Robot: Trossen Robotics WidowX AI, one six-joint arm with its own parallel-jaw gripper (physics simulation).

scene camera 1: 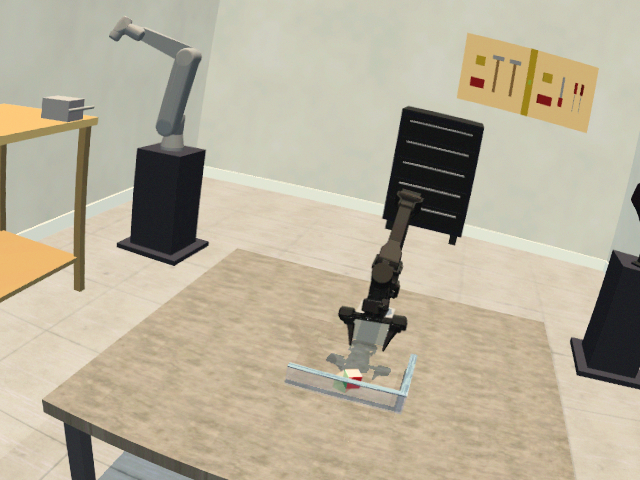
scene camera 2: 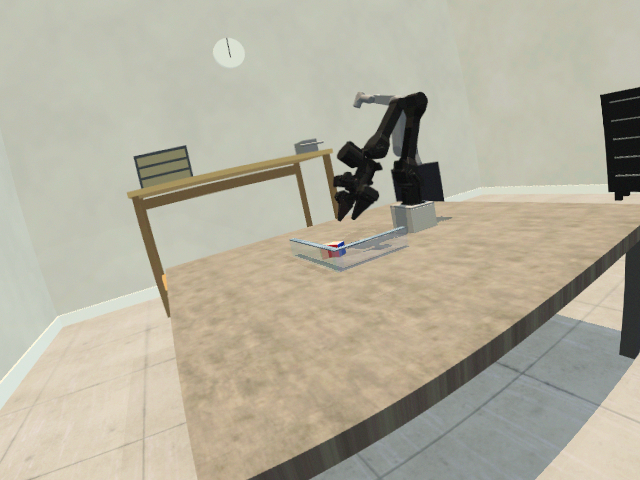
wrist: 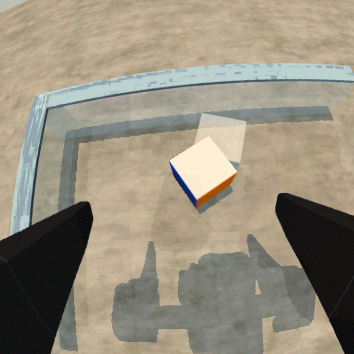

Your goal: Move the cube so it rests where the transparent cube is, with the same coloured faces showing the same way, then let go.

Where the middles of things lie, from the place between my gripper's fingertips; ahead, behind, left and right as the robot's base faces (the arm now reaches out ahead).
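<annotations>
The transparent cube [wrist: 226, 133] sits 8 cm below my hand, 7 cm ahead of it and 3 cm to the right of it. As for the L-shaped glass wall [scene camera 1: 346, 389], I see that it is 7 cm below my hand, 2 cm to the right of it and 1 cm ahead of it.
</annotations>
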